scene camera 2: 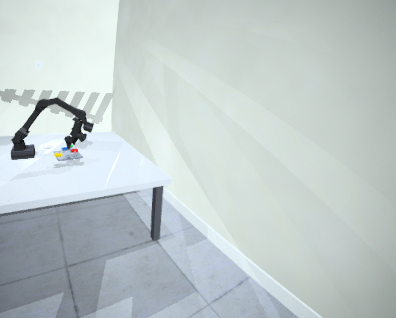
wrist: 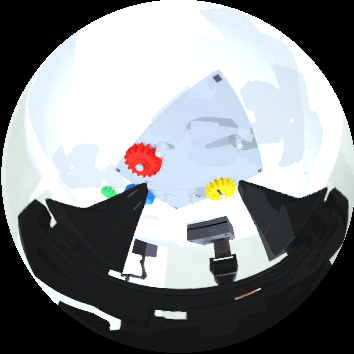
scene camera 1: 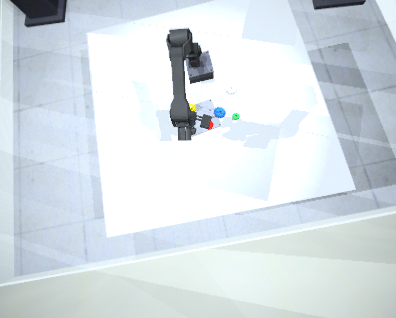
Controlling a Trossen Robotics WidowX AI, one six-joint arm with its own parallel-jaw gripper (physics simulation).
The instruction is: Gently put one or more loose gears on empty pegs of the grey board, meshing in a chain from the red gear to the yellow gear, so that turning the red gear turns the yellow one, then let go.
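Frame: origin at the arm's base, x ahead, y left, z up, level; metres.
Seen in the pictures: gripper, between the fingertips: (scene camera 2: 70,146) (wrist: 193,185) (scene camera 1: 195,118); arm's base, origin of its link: (scene camera 2: 19,149) (wrist: 220,239) (scene camera 1: 194,62).
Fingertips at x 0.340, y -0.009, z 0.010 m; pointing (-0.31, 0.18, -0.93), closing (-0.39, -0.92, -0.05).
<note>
Offsets run from my fingertips to a thing's top centre. Level surfaces: height alone.
The grey board @(dz -0.036, dx -0.030, dy +0.012 m) (scene camera 1: 204,106) (scene camera 2: 75,157) (wrist: 200,110) lies on the table with the red gear (scene camera 1: 210,125) (scene camera 2: 74,150) (wrist: 143,160) and the yellow gear @(dz -0.040, dx -0.086, dy -0.023 m) (scene camera 1: 192,107) (scene camera 2: 58,155) (wrist: 220,189) on it, apart, and several empty pegs. The blue gear @(dz -0.041, dx -0.047, dy +0.133 m) (scene camera 1: 219,112) (scene camera 2: 64,149) (wrist: 151,197) lies beside the board's edge, partly behind a finger in the wrist view. The small green gear @(dz -0.049, dx -0.018, dy +0.219 m) (scene camera 1: 236,116) (wrist: 108,191) and the white gear @(dz -0.049, dx -0.186, dy +0.209 m) (scene camera 1: 231,90) (wrist: 151,217) lie farther off. My gripper (scene camera 2: 69,145) (wrist: 193,185) is open and empty above the board; the arm hides its fingertips in scene camera 1.
The dark arm base (scene camera 1: 201,70) (scene camera 2: 23,152) stands on the white table @(dz -0.066 m) (scene camera 1: 150,190) (scene camera 2: 115,175), behind the board as seen from the gripper. The upper arm (scene camera 1: 178,75) passes above the table. Shadows fall across the board and table.
</note>
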